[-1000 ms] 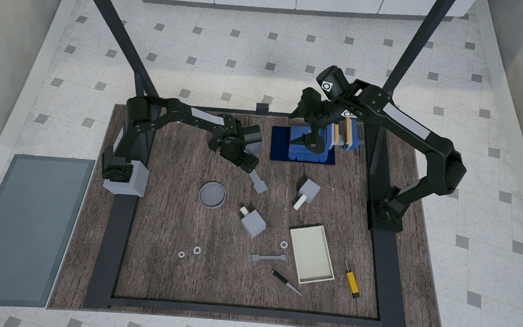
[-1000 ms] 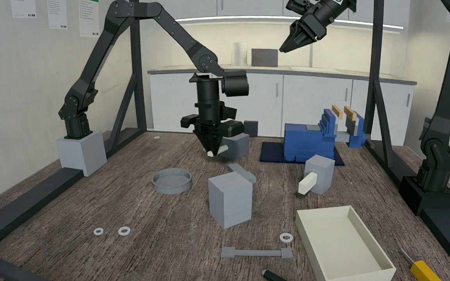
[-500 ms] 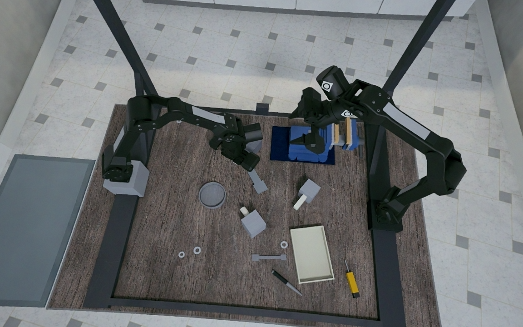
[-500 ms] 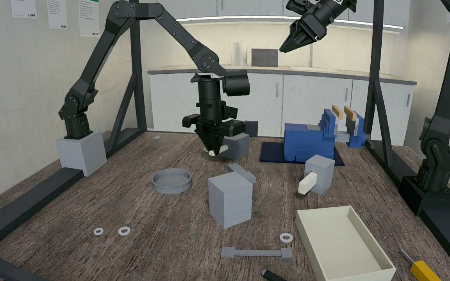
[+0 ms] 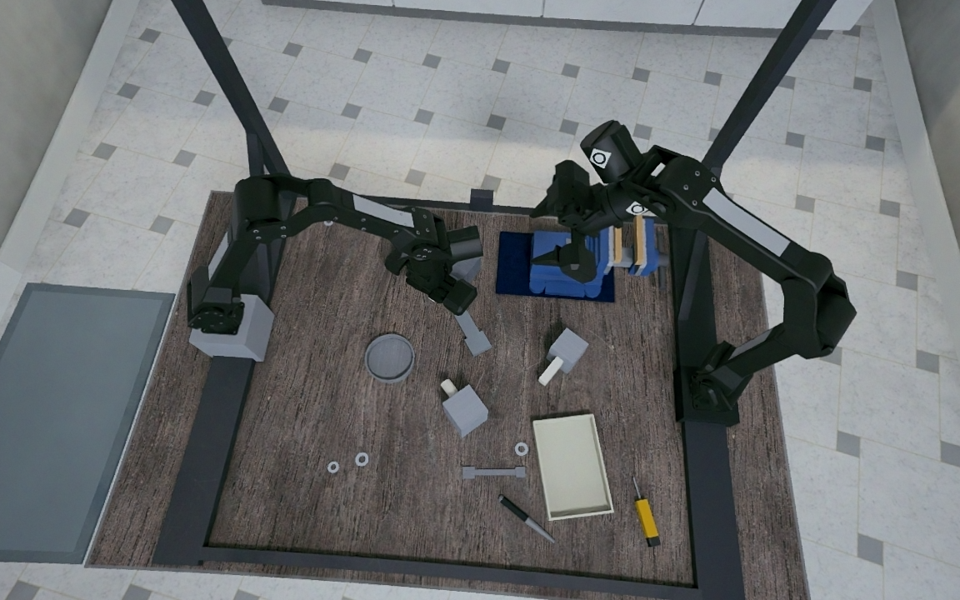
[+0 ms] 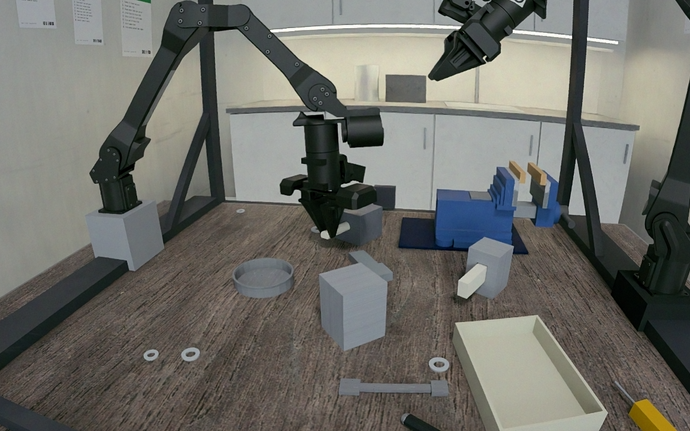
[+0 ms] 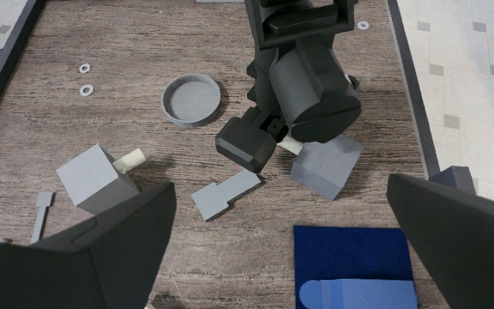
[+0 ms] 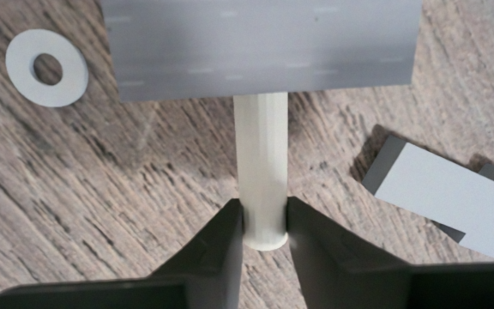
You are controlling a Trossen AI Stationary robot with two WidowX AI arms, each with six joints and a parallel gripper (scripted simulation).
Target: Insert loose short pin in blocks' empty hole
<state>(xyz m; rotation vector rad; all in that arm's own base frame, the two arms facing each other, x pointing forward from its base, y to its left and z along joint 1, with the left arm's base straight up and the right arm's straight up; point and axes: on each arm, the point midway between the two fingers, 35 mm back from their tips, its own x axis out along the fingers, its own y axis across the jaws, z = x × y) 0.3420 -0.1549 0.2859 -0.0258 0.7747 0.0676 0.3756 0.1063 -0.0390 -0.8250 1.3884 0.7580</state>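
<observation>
Now: right hand 3 cm past the short cream pin, 3 cm above it and 1 cm to the right of it. The rest, counted from my right hand: round dish: 14 cm ahead, 7 cm to the right, 5 cm below; then washer: 9 cm behind, 6 cm below, 5 cm to the right; then cream tray: 31 cm to the left, 30 cm ahead, 5 cm below.
</observation>
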